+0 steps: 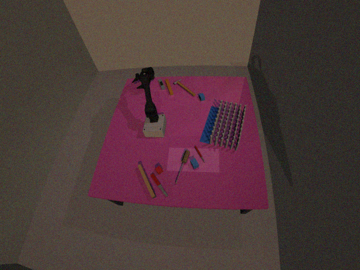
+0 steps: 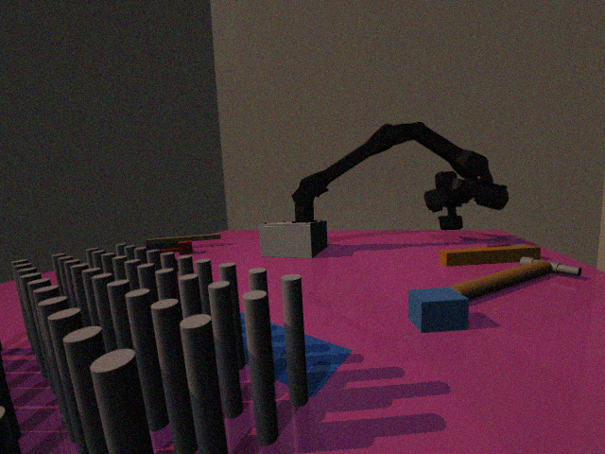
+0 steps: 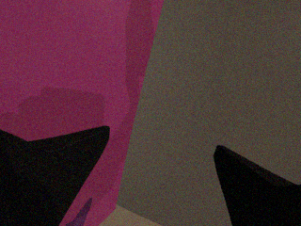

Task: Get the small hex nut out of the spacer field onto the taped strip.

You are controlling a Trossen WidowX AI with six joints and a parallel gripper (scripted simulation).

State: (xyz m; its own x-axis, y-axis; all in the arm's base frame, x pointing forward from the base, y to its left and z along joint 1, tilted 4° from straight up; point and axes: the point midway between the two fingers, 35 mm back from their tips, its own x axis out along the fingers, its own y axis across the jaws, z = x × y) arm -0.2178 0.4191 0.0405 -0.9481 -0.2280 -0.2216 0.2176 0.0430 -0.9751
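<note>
The hook tool is 480 mm ahead of my gripper tip, 810 mm to the right of it and 100 mm below it. Also, from my gripper tip: orange bar: 320 mm ahead, 60 mm to the left, 90 mm below; red block: 320 mm ahead, 820 mm to the right, 90 mm below; blue taped strip: 710 mm ahead, 400 mm to the right, 110 mm below.
</note>
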